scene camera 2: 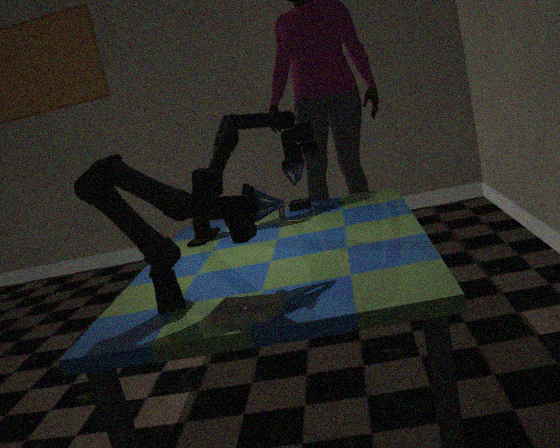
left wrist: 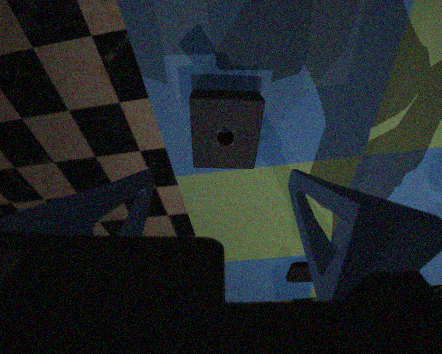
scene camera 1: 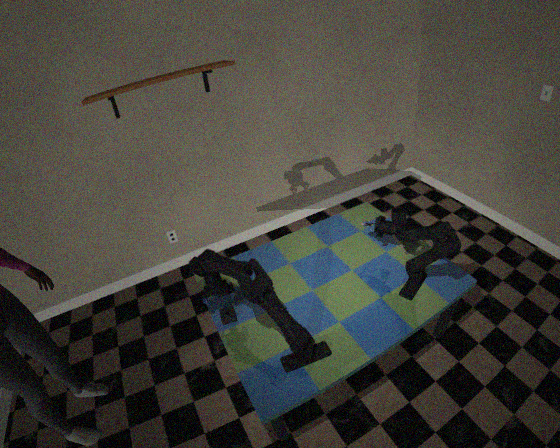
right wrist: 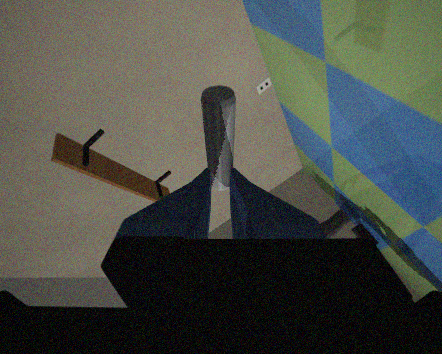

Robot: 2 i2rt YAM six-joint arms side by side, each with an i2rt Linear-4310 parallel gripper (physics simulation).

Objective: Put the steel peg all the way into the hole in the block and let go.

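Frame: origin at the left arm's base, x back, y right, z up, level; metres.
Seen in the pictures: left gripper, fingertip midpoint: (scene camera 2: 296, 183) (left wrist: 221, 176) (scene camera 1: 222, 303); right gripper, fingertip midpoint: (scene camera 2: 280, 203) (scene camera 1: 363, 224) (right wrist: 220, 176); left arm's base, link origin: (scene camera 2: 204, 237) (scene camera 1: 305, 357); right arm's base, link origin: (scene camera 2: 169, 299) (scene camera 1: 413, 284).
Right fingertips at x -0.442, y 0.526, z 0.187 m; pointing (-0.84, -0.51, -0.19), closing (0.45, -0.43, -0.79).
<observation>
Offsets run from my right fingertips to a thing's top centre. Level surfaces: height alone.
The dark square block {dy -0.767, dx +0.110, dz -0.156 m} (scene camera 1: 228, 314) (scene camera 2: 300, 204) (left wrist: 207, 115) lies on the table, its round hole facing up in the left wrist view. My left gripper (scene camera 2: 294, 181) (left wrist: 221, 176) is open and empty, pointing down above the table, with the block ahead of its fingertips in its wrist view. My right gripper (scene camera 2: 276, 204) (right wrist: 220, 176) is shut on the steel peg {dy +0.020, dx -0.004, dz +0.013 m} (scene camera 2: 281, 209) (right wrist: 218, 135). The peg looks upright in scene camera 2, held by the fingertips and apart from the block. In scene camera 1 the peg is too small and dark to make out well.
The blue and green checkered table {dz -0.187 m} (scene camera 1: 350, 290) (scene camera 2: 400, 260) carries both arms. A low brownish tray-like shape {dy +0.264, dx +0.065, dz -0.162 m} (scene camera 2: 250, 310) sits in shadow near its front edge in scene camera 2. A small dark object (left wrist: 299, 271) shows beside a left finger. A person (scene camera 2: 320, 55) stands behind the table.
</observation>
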